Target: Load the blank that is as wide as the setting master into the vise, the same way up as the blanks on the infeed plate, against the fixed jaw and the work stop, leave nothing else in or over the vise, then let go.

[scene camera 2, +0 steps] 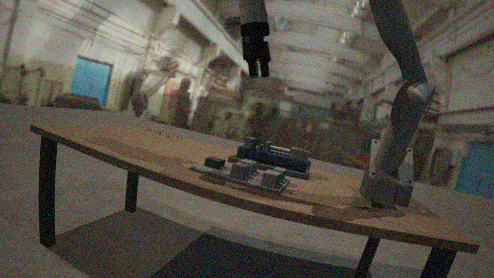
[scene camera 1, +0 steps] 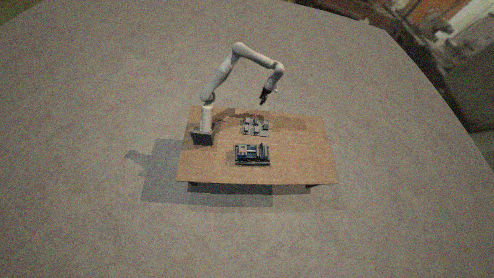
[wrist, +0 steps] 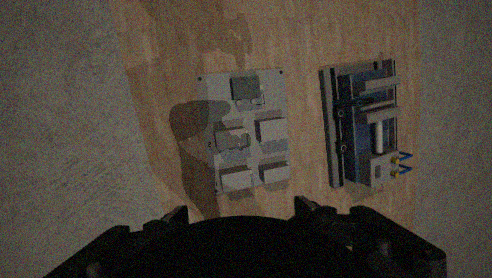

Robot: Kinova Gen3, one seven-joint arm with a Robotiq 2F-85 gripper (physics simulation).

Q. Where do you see a grey infeed plate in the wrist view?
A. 217, 109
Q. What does my gripper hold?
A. Nothing.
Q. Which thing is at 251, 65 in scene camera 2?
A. My gripper.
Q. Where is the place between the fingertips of my gripper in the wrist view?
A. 241, 213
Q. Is my gripper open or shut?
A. Open.
